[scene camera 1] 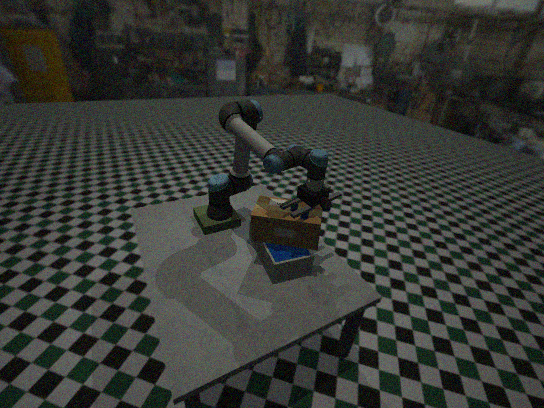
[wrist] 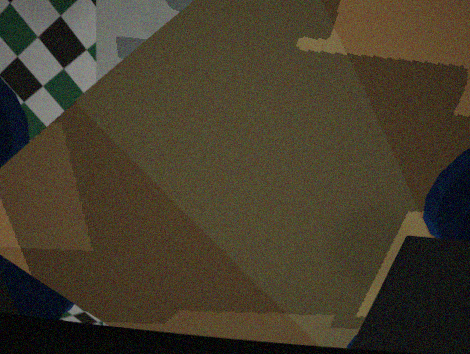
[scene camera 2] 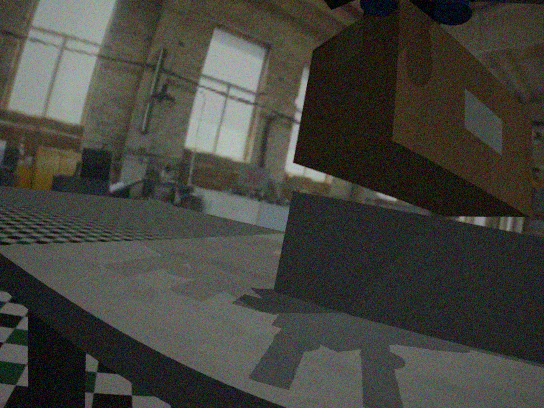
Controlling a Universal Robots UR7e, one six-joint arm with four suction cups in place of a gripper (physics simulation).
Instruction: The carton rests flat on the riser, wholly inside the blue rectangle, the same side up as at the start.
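In scene camera 1 you'd find the brown carton (scene camera 1: 270, 224), and it shows again in scene camera 2, the carton (scene camera 2: 395, 104). As for the wrist view, that one has my suction head (wrist: 33, 298) and the carton (wrist: 236, 176). My suction head is carrying the carton, and the carton touches nothing else.
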